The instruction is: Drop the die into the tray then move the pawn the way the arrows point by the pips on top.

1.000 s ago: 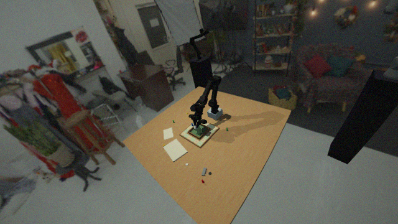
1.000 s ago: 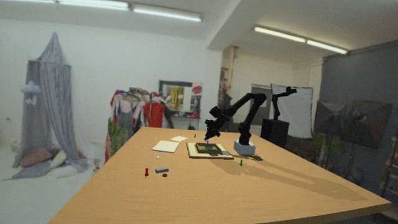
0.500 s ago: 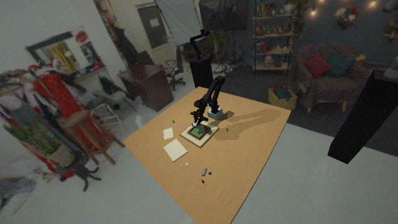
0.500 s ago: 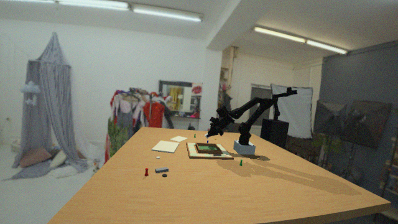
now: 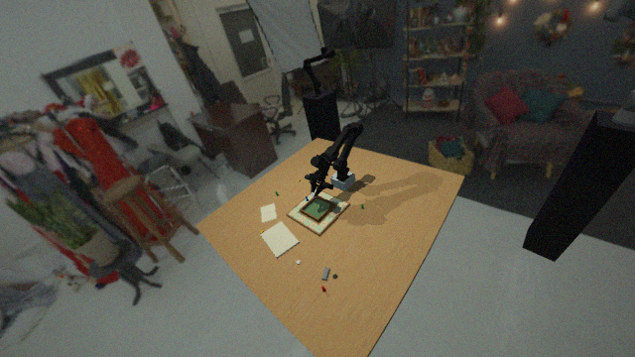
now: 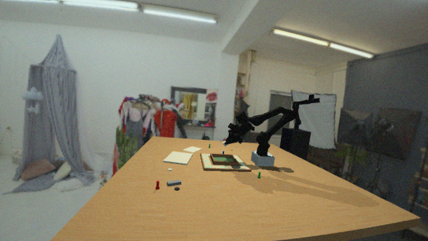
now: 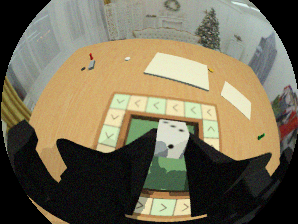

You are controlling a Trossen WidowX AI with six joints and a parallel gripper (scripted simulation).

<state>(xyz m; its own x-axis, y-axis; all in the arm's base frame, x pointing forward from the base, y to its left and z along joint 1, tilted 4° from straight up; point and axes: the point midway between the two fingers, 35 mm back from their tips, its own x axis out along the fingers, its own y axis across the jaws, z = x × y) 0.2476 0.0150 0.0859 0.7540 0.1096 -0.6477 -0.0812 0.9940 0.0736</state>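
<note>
The white die lies right at my gripper tip. From my gripper tip the other things lie so: grey block: 340 mm to the left, 260 mm ahead, 120 mm below; then black disc: 380 mm to the left, 240 mm ahead, 130 mm below; then blue pawn: 110 mm to the right, 100 mm below, 20 mm behind.
</note>
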